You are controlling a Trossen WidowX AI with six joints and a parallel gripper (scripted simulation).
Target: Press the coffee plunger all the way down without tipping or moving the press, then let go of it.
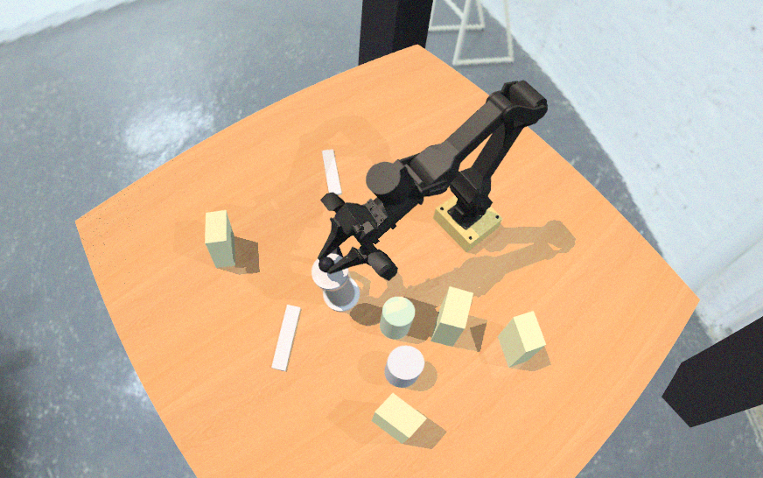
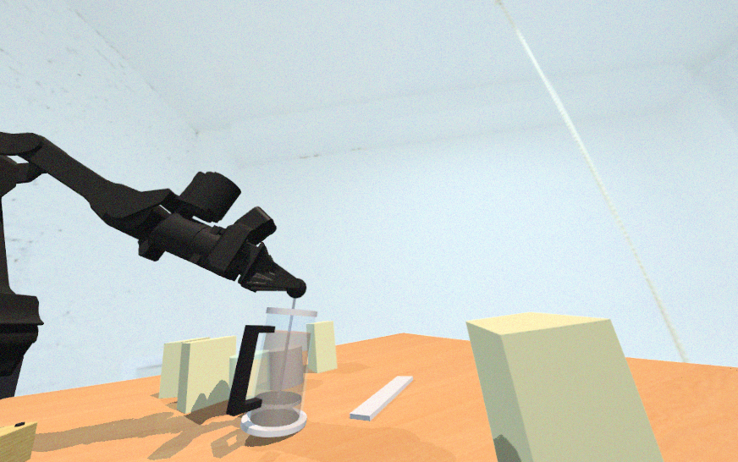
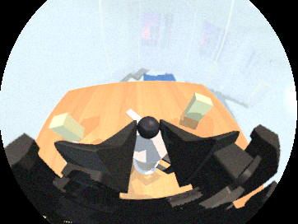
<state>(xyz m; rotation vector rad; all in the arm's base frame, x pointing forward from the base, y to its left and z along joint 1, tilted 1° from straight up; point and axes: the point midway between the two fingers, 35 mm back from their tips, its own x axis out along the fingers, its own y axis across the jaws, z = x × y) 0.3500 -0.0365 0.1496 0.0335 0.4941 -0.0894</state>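
The glass coffee press is 3 cm behind my gripper tip, 1 cm to the right of it and 8 cm below it.
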